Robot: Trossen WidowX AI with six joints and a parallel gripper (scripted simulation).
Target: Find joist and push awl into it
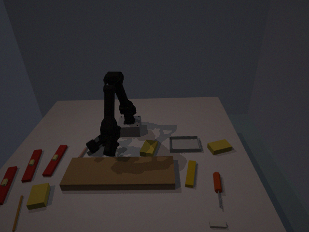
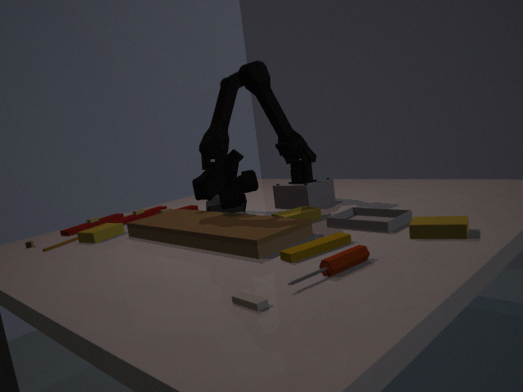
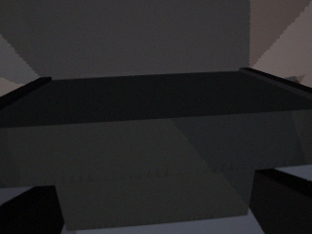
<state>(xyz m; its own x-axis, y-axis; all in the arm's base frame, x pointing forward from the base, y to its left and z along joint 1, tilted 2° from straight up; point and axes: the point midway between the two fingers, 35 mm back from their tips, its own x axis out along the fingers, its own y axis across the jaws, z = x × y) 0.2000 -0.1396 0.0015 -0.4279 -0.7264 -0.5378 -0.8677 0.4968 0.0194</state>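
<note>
My gripper tip is now 10 mm to the right of the stud finder and 10 mm past it. The rest, counted from my gripper tip: thin stick 410 mm ahead, 220 mm to the right, 50 mm below; awl 60 mm to the right, 50 mm below, 10 mm ahead; grey tray 490 mm to the left, 40 mm below, 40 mm behind.
</note>
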